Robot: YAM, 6 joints.
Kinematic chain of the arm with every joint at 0, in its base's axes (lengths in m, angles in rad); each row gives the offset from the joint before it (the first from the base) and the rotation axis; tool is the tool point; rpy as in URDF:
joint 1: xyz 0 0 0.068 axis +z
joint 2: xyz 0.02 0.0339 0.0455 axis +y
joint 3: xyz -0.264 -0.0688 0 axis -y
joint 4: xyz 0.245 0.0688 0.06 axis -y
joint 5: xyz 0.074 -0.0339 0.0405 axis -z
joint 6: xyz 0.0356 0 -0.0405 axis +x
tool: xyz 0 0 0 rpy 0 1.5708 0
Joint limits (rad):
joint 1: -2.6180..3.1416
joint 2: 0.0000..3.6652
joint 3: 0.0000..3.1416
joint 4: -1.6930..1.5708
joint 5: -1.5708..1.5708
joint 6: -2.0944..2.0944
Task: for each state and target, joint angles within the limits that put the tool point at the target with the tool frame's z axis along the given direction. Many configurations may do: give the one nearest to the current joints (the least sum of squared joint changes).
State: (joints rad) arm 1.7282 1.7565 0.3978 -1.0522 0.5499 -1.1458
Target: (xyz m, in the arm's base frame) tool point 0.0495 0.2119 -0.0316 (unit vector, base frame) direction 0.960 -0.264 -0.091
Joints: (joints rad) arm 1.5017 2.5934 0.9565 -1.0722 1.3519 -1.1458
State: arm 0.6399 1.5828 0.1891 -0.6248 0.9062 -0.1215
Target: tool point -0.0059 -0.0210 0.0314 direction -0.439 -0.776 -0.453
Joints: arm 0.5978 2.3606 0.0020 -0.2675 0.4053 -0.1215
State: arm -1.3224 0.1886 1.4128 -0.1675 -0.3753 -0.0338
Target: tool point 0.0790 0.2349 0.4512 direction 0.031 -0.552 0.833
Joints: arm -1.8678 0.0021 1.5783 -0.5624 -0.1924 -0.0338
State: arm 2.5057 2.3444 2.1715 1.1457 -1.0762 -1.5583
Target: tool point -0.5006 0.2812 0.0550 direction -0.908 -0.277 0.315
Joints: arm 2.5855 2.9742 2.1119 1.3292 -0.7958 -1.5583
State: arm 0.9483 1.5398 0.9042 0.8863 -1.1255 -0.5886
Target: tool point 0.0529 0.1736 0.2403 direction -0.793 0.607 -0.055
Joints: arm 1.0805 0.8999 0.4430 0.1298 -1.3988 -0.5886
